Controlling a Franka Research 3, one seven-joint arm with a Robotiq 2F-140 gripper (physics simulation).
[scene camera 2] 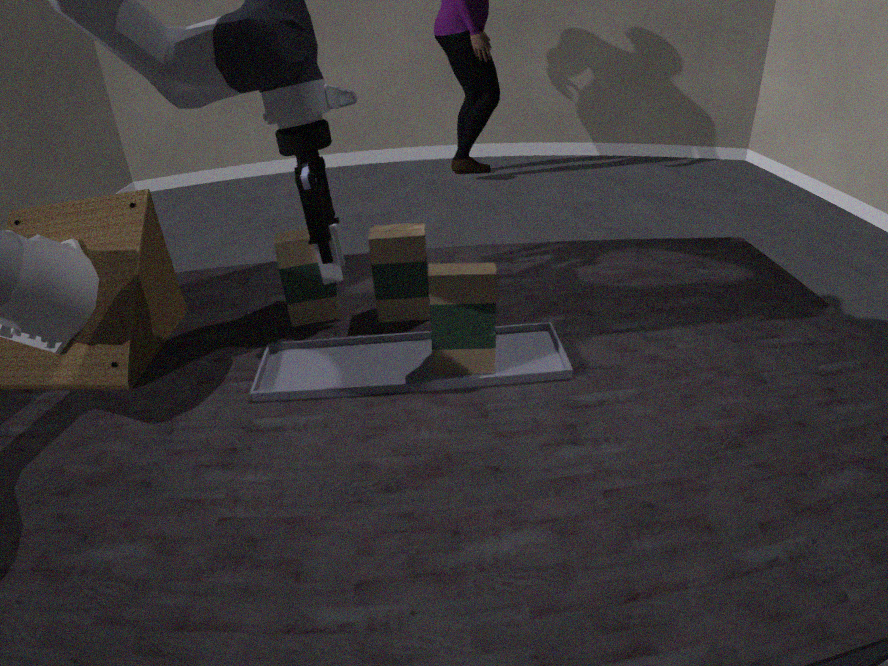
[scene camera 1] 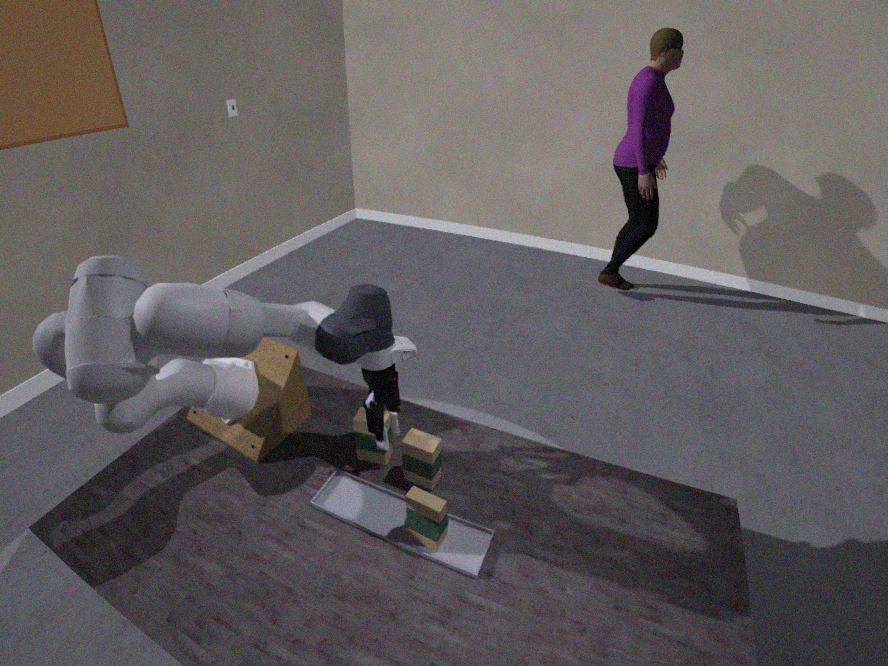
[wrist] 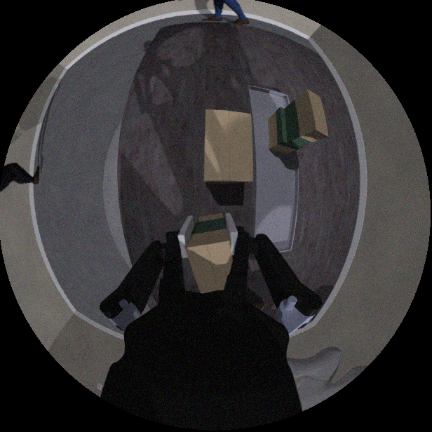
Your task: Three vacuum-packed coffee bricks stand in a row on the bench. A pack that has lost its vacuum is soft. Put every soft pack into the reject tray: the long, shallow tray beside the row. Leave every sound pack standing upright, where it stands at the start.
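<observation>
Three tan packs with green bands are in view. My gripper [scene camera 1: 388,432] [scene camera 2: 334,259] [wrist: 209,223] is shut on the pack nearest the wooden base [scene camera 1: 367,454] [scene camera 2: 304,283] [wrist: 209,260], with one pad on each side of it. This pack leans slightly in scene camera 2; whether its foot touches the bench is hard to tell. The middle pack [scene camera 1: 421,458] [scene camera 2: 399,279] [wrist: 228,145] stands upright on the bench, apart from the gripper. The third pack [scene camera 1: 426,517] [scene camera 2: 463,322] [wrist: 312,115] stands upright in the long, shallow grey tray [scene camera 1: 358,501] [scene camera 2: 344,365] [wrist: 275,190].
A wooden wedge-shaped block [scene camera 1: 290,401] [scene camera 2: 154,286] stands beside the arm's base, left of the packs. The tray lies close along the row, on the near side in scene camera 2. A person in purple [scene camera 1: 649,121] [scene camera 2: 469,78] is near the far wall.
</observation>
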